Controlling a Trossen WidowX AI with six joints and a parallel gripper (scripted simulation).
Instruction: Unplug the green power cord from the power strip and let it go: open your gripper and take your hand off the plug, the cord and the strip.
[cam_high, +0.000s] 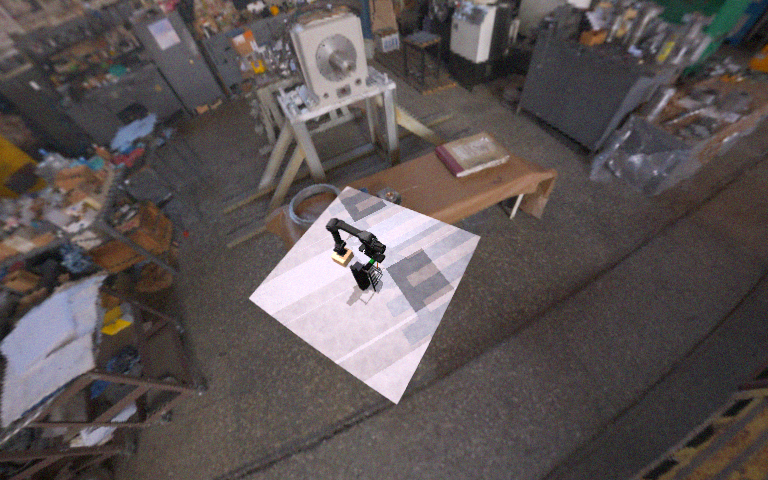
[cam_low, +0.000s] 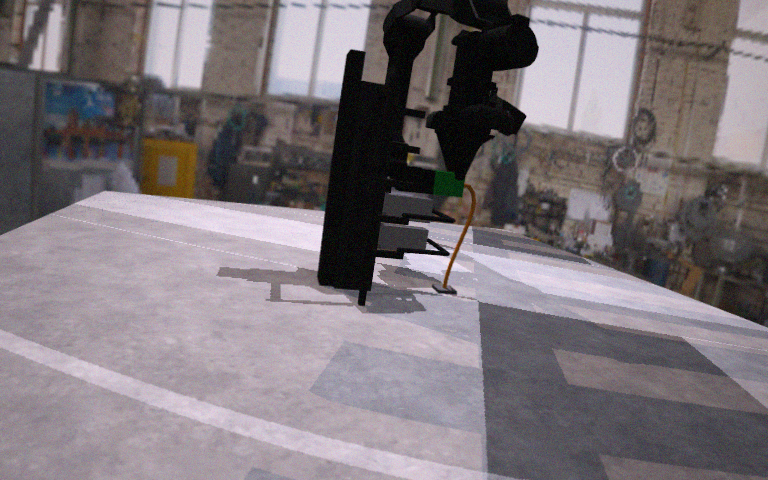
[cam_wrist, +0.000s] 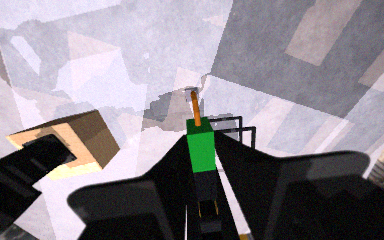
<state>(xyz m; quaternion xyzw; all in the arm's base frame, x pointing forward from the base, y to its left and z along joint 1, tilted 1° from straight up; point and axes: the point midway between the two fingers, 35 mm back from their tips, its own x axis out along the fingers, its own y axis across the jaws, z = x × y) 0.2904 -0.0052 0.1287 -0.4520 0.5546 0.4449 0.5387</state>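
The green plug is 3 cm to the right of my gripper tip.
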